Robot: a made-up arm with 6 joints. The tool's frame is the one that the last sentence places. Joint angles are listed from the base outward.
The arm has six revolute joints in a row. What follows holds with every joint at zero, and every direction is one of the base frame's. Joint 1 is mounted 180.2 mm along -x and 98.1 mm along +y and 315.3 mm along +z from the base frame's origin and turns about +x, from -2.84 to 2.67 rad. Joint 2 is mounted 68.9 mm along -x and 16.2 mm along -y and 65.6 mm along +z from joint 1 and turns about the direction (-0.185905, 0.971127, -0.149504), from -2.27 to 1.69 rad. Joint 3 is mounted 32.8 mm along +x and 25.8 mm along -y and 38.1 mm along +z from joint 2 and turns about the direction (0.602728, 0.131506, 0.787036), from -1.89 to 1.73 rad. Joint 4 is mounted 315.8 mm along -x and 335.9 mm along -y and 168.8 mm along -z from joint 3 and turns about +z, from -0.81 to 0.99 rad. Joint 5 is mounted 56.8 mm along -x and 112.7 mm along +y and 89.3 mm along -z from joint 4 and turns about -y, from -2.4 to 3.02 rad. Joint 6 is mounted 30 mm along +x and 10.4 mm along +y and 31.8 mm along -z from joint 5 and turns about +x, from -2.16 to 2.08 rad. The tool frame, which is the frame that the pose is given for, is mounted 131.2 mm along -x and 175 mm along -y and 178.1 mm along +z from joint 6; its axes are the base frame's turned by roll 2.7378, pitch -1.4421 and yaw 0.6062 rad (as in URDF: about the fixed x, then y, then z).
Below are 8 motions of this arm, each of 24 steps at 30 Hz.
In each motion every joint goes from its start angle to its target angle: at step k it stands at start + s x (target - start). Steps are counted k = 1, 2, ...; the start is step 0. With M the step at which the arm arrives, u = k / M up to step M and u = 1 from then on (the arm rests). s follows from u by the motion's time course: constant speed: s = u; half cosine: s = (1 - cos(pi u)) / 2; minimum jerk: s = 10 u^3 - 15 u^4 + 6 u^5.
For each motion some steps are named. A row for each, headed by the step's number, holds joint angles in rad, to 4 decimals.
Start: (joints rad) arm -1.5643 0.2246 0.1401 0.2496 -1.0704 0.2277
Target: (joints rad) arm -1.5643 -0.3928 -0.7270 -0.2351 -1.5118 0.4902
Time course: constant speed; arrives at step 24
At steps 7, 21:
7: -1.5643 0.0445 -0.1128 0.1082 -1.1991 0.3043
21: -1.5643 -0.3156 -0.6186 -0.1745 -1.4566 0.4574

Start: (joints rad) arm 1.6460 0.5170 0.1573 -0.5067 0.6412 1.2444
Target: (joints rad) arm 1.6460 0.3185 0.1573 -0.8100 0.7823 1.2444
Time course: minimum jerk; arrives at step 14
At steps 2, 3, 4, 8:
2: 1.6460 0.5124 0.1573 -0.5138 0.6445 1.2444
3: 1.6460 0.5032 0.1573 -0.5278 0.6510 1.2444
4: 1.6460 0.4883 0.1573 -0.5506 0.6616 1.2444
8: 1.6460 0.3915 0.1573 -0.6984 0.7304 1.2444

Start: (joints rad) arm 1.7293 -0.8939 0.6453 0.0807 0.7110 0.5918
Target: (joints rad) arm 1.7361 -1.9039 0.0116 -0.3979 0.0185 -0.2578
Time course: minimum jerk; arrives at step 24
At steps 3, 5, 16, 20, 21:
3: 1.7294 -0.9101 0.6351 0.0730 0.6999 0.5782
5: 1.7297 -0.9591 0.6044 0.0498 0.6663 0.5370
16: 1.7347 -1.6919 0.1446 -0.2975 0.1638 -0.0795
20: 1.7359 -1.8681 0.0341 -0.3809 0.0431 -0.2276
21: 1.7360 -1.8877 0.0218 -0.3902 0.0296 -0.2442

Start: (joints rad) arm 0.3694 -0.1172 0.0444 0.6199 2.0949 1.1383
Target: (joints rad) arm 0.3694 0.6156 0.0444 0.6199 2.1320 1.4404
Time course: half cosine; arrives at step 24
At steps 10, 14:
10: 0.3694 0.1544 0.0444 0.6199 2.1086 1.2503
14: 0.3694 0.3440 0.0444 0.6199 2.1183 1.3284

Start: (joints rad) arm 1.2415 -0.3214 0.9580 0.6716 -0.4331 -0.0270
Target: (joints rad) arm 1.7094 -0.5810 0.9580 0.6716 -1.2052 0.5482
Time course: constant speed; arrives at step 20
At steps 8, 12, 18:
8: 1.4287 -0.4252 0.9580 0.6716 -0.7419 0.2031
12: 1.5222 -0.4772 0.9580 0.6716 -0.8964 0.3181
18: 1.6626 -0.5550 0.9580 0.6716 -1.1280 0.4907

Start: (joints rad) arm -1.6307 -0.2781 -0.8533 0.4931 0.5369 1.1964
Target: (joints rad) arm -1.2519 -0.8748 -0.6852 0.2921 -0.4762 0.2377
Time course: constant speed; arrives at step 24
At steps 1, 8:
1: -1.6149 -0.3030 -0.8463 0.4847 0.4947 1.1565
8: -1.5044 -0.4770 -0.7973 0.4261 0.1992 0.8768

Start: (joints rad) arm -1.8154 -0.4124 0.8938 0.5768 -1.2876 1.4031
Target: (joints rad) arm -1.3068 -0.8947 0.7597 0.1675 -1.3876 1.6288
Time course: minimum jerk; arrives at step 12
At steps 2, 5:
2: -1.7973 -0.4295 0.8890 0.5623 -1.2911 1.4111
5: -1.6391 -0.5796 0.8473 0.4349 -1.3223 1.4813

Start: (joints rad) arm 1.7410 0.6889 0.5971 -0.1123 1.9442 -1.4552
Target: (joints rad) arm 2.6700 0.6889 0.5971 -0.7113 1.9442 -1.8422
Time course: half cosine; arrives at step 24
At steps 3, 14, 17, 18, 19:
3: 1.7764 0.6889 0.5971 -0.1351 1.9442 -1.4699
14: 2.3257 0.6889 0.5971 -0.4893 1.9442 -1.6988
17: 2.4883 0.6889 0.5971 -0.5941 1.9442 -1.7665
18: 2.5340 0.6889 0.5971 -0.6236 1.9442 -1.7855
19: 2.5740 0.6889 0.5971 -0.6494 1.9442 -1.8022

